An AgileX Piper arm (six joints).
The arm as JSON. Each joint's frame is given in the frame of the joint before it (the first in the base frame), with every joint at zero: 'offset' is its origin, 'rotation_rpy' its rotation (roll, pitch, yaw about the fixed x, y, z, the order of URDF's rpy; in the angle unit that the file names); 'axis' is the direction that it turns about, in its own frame. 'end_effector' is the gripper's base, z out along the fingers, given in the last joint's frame.
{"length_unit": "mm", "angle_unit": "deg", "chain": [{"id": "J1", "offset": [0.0, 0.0, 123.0], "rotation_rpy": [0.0, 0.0, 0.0], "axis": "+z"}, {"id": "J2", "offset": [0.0, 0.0, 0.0], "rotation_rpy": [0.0, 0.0, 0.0], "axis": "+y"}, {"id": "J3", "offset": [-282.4, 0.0, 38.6], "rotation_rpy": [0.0, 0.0, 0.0], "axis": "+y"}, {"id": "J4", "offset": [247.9, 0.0, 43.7], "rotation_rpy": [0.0, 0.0, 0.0], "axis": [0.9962, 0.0, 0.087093]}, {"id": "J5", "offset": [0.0, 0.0, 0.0], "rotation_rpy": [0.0, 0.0, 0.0], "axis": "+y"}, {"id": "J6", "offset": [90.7, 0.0, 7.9], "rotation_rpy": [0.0, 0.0, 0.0], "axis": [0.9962, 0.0, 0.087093]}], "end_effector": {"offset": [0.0, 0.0, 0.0], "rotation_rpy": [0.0, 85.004, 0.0]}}
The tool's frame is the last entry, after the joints.
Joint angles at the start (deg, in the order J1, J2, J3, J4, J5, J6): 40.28 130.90 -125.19 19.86 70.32 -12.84
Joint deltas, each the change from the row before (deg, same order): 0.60 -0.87 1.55 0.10 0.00 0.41; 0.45 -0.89 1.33 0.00 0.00 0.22; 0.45 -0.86 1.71 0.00 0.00 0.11; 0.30 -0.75 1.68 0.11 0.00 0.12; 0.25 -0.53 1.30 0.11 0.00 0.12; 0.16 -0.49 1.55 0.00 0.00 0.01; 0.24 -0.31 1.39 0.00 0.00 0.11; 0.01 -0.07 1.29 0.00 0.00 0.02; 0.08 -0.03 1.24 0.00 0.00 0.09; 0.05 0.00 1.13 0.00 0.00 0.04; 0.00 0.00 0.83 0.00 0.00 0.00; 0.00 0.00 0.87 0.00 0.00 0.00; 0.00 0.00 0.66 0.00 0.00 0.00; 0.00 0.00 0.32 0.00 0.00 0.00
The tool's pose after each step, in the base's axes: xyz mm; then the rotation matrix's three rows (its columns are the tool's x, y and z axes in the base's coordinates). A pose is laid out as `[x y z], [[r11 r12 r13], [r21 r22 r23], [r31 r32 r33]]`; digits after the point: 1 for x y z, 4 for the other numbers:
[352.1 343.5 248.9], [[-0.6431 -0.7653 0.0279], [-0.6758 0.5843 0.4493], [-0.3601 0.2701 -0.8930]]
[346.8 344.0 250.1], [[-0.6428 -0.7658 0.0192], [-0.6804 0.5823 0.4449], [-0.3519 0.2729 -0.8954]]
[341.1 344.0 249.0], [[-0.6427 -0.7661 0.0058], [-0.6877 0.5803 0.4362], [-0.3375 0.2764 -0.8998]]
[336.4 343.4 247.2], [[-0.6452 -0.7640 -0.0085], [-0.6929 0.5804 0.4277], [-0.3218 0.2818 -0.9039]]
[332.6 343.0 245.4], [[-0.6474 -0.7619 -0.0204], [-0.6968 0.5808 0.4208], [-0.3087 0.2866 -0.9069]]
[329.3 341.7 242.1], [[-0.6497 -0.7595 -0.0340], [-0.7023 0.5824 0.4093], [-0.2911 0.2898 -0.9118]]
[325.8 341.2 238.0], [[-0.6521 -0.7566 -0.0484], [-0.7075 0.5843 0.3975], [-0.2725 0.2934 -0.9163]]
[324.1 339.8 232.4], [[-0.6563 -0.7519 -0.0628], [-0.7112 0.5887 0.3842], [-0.2519 0.2968 -0.9211]]
[322.0 338.7 226.8], [[-0.6602 -0.7470 -0.0777], [-0.7147 0.5931 0.3709], [-0.2310 0.3004 -0.9254]]
[320.2 337.6 221.5], [[-0.6633 -0.7427 -0.0914], [-0.7178 0.5970 0.3584], [-0.2116 0.3033 -0.9291]]
[319.1 336.5 217.7], [[-0.6655 -0.7395 -0.1013], [-0.7198 0.6000 0.3492], [-0.1975 0.3053 -0.9316]]
[317.8 335.4 213.7], [[-0.6676 -0.7361 -0.1117], [-0.7218 0.6031 0.3396], [-0.1826 0.3073 -0.9339]]
[316.8 334.5 210.6], [[-0.6691 -0.7335 -0.1195], [-0.7231 0.6055 0.3322], [-0.1713 0.3087 -0.9356]]
[316.3 334.0 209.2], [[-0.6698 -0.7322 -0.1234], [-0.7238 0.6067 0.3287], [-0.1658 0.3094 -0.9364]]

